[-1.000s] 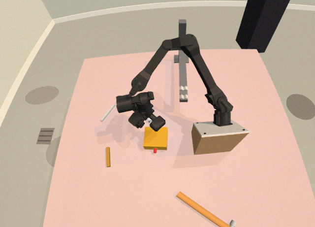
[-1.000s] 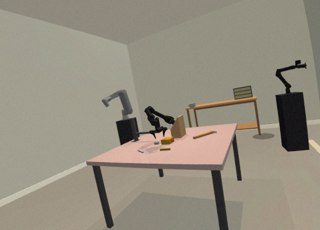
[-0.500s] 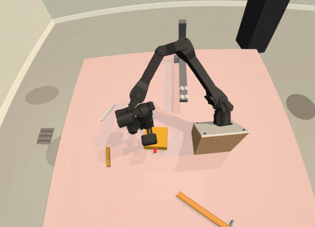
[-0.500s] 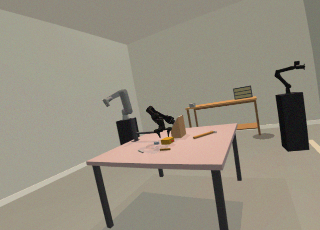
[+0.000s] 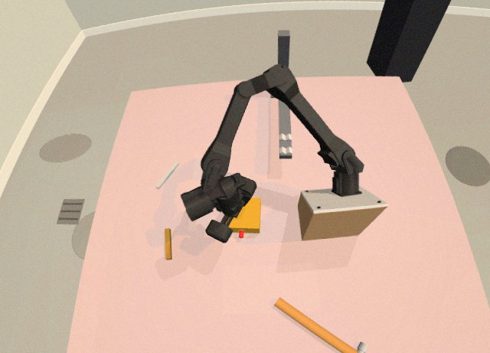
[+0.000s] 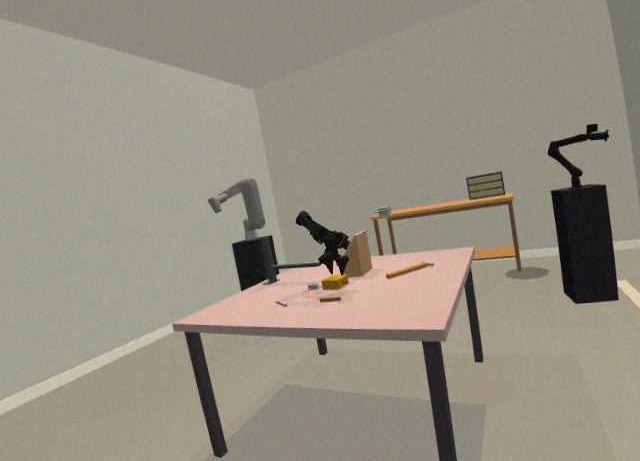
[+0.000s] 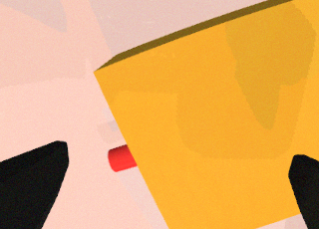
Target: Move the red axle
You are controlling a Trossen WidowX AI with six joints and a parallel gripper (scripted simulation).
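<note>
My gripper tip is 4 cm above the yellow beam, 2 cm to the left of it and 2 cm past it. Round my gripper tip: blue-grey block: 13 cm to the right, 5 cm below, 1 cm behind; orange bar: 23 cm ahead, 6 cm below, 3 cm to the left.
</note>
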